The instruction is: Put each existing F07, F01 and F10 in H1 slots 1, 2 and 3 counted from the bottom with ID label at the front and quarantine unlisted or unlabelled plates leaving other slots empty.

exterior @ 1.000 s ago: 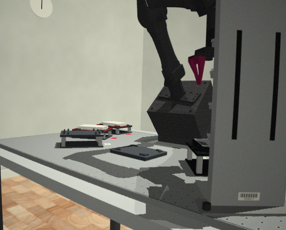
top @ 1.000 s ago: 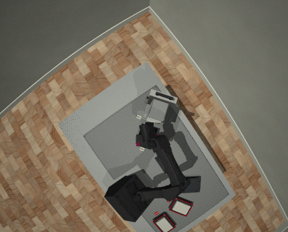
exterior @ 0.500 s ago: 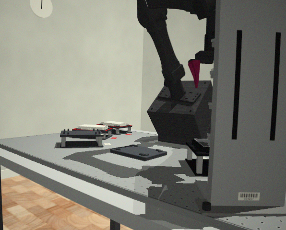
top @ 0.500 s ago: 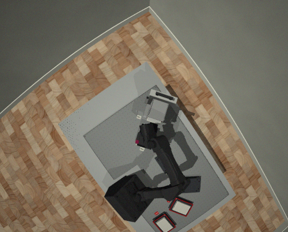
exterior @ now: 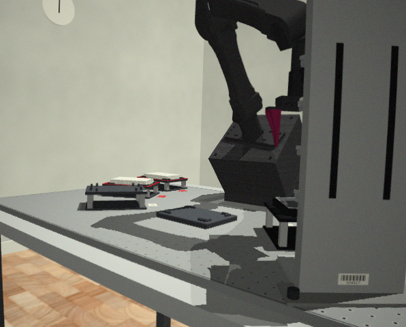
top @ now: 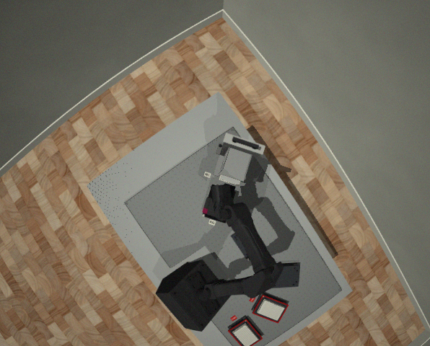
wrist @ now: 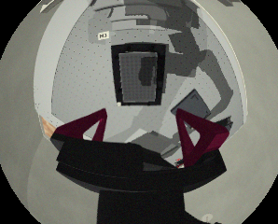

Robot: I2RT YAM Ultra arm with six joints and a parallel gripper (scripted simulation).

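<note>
The dark 96-well plate is 10 mm to the left of my hand and 130 mm below it. Round my hand: N6 deck label 80 mm ahead, 350 mm to the right, 190 mm below; then H1 deck label 10 mm ahead, 160 mm to the left, 190 mm below; then grey hotel back wall 170 mm ahead, 200 mm to the left, 10 mm above.
</note>
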